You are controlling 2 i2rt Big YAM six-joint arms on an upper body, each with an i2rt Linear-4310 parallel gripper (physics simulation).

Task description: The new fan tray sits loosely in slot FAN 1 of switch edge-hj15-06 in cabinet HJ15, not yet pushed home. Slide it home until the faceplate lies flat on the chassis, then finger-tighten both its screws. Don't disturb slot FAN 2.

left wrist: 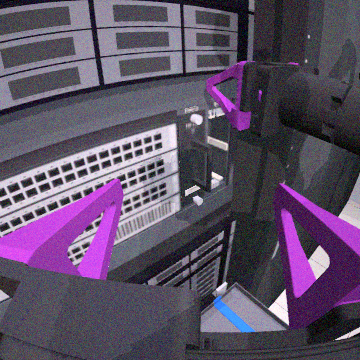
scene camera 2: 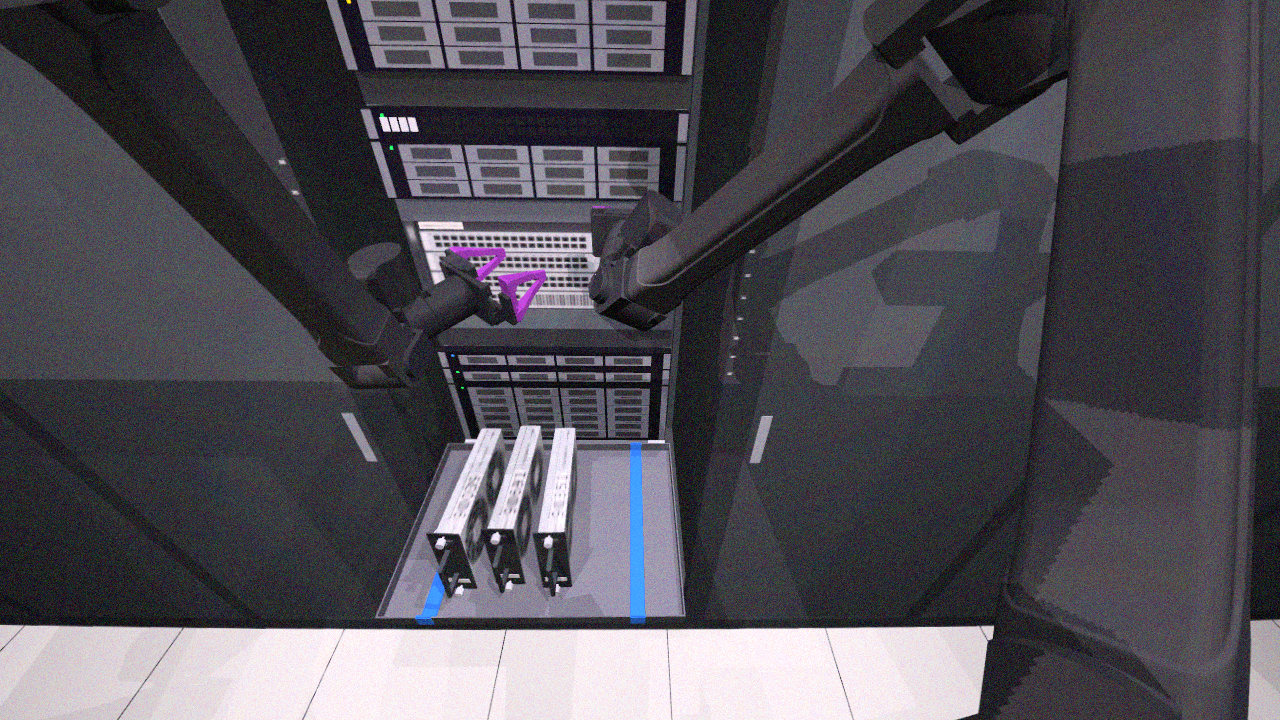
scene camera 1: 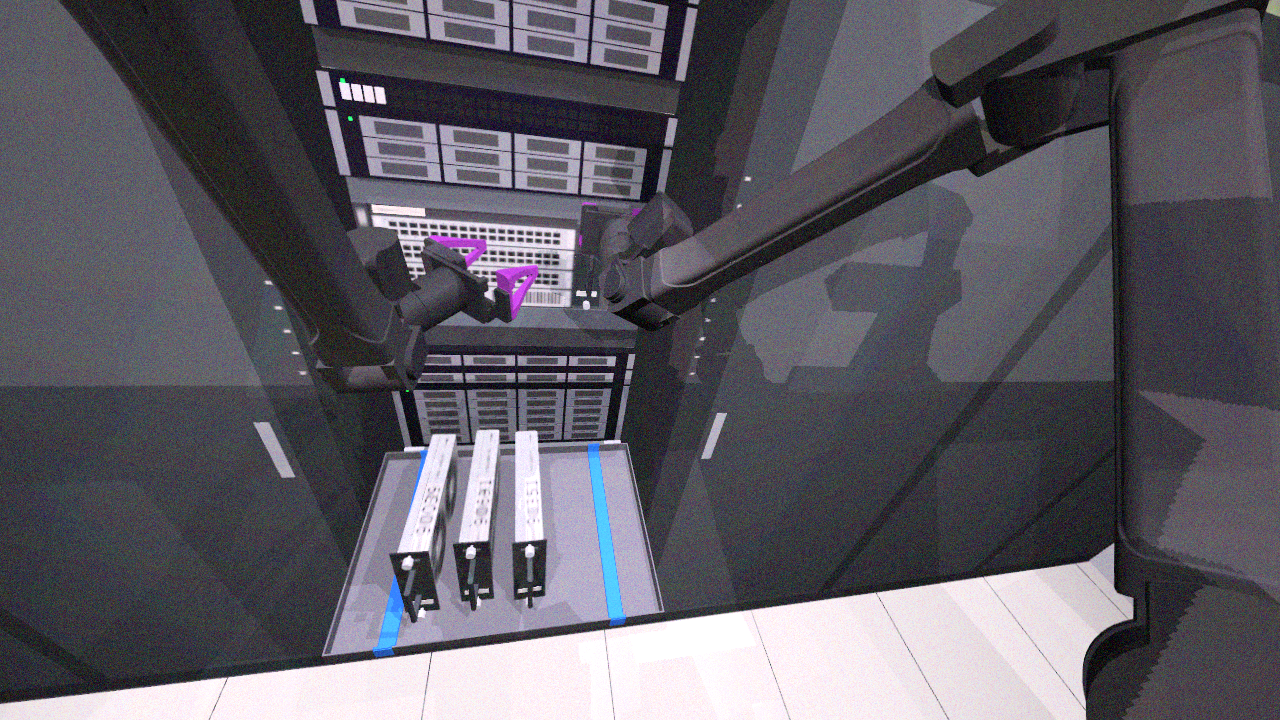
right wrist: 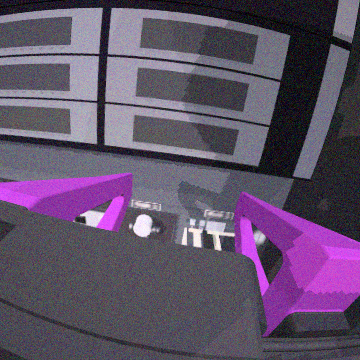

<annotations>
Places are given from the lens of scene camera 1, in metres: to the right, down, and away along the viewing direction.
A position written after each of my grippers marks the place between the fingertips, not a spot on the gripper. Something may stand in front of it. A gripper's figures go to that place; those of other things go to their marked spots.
my left gripper (scene camera 1: 511, 256): -0.18, -0.14, 0.62
my right gripper (scene camera 1: 613, 210): -0.04, -0.24, 0.72
pull-out tray (scene camera 1: 387, 646): -0.38, 0.43, 0.66
</annotations>
